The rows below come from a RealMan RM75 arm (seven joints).
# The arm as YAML. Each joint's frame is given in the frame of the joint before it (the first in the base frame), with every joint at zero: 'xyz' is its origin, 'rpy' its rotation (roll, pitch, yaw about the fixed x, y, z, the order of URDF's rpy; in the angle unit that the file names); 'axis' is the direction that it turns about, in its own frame. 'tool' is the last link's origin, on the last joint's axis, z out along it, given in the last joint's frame.
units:
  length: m
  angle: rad
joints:
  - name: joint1
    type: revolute
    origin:
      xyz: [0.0, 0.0, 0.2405]
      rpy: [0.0, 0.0, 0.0]
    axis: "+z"
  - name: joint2
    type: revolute
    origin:
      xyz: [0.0, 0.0, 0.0]
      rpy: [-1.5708, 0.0, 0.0]
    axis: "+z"
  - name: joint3
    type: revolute
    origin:
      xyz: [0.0, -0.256, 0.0]
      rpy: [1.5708, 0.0, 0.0]
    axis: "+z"
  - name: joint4
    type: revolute
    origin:
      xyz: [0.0, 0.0, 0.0]
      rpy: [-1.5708, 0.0, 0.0]
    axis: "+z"
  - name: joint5
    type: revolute
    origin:
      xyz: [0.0, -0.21, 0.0]
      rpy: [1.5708, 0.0, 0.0]
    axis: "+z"
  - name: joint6
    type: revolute
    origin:
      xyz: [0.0, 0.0, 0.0]
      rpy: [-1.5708, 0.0, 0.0]
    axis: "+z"
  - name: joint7
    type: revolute
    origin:
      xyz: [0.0, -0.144, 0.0]
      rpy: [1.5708, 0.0, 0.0]
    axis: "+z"
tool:
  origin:
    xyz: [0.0, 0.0, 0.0]
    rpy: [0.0, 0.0, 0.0]
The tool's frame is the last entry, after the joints.
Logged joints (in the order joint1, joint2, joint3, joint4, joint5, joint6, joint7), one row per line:
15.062 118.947 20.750 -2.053 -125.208 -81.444 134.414
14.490 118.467 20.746 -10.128 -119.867 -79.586 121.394
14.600 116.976 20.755 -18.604 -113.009 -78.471 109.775
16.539 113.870 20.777 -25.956 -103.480 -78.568 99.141
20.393 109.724 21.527 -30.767 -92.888 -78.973 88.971
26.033 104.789 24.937 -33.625 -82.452 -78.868 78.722
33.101 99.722 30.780 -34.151 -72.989 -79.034 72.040
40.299 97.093 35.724 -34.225 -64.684 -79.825 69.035
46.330 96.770 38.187 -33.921 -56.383 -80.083 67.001
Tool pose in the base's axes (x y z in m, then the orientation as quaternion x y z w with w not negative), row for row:
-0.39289 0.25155 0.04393 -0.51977 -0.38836 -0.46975 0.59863
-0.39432 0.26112 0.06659 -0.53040 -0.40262 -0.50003 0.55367
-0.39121 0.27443 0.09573 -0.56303 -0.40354 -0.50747 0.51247
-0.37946 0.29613 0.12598 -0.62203 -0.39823 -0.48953 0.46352
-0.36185 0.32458 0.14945 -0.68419 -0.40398 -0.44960 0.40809
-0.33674 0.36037 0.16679 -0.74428 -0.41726 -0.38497 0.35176
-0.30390 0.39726 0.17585 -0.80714 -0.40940 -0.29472 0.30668
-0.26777 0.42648 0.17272 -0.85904 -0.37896 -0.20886 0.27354
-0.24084 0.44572 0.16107 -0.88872 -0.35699 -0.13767 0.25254
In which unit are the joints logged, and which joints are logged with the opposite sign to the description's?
The joints are logged in degrees. Opposite sign: joint1, joint2, joint4.
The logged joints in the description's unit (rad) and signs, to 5 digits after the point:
-0.26288 -2.07602 0.36216 0.03583 -2.18529 -1.42147 2.34597
-0.25290 -2.06764 0.36209 0.17677 -2.09207 -1.38904 2.11872
-0.25482 -2.04162 0.36224 0.32470 -1.97238 -1.36958 1.91594
-0.28866 -1.98741 0.36263 0.45302 -1.80607 -1.37127 1.73034
-0.35592 -1.91505 0.37572 0.53699 -1.62120 -1.37834 1.55284
-0.45436 -1.82891 0.43523 0.58687 -1.43906 -1.37651 1.37396
-0.57772 -1.74048 0.53721 0.59605 -1.27390 -1.37940 1.25734
-0.70335 -1.69459 0.62350 0.59734 -1.12895 -1.39321 1.20489
-0.80861 -1.68896 0.66649 0.59203 -0.98407 -1.39771 1.16939

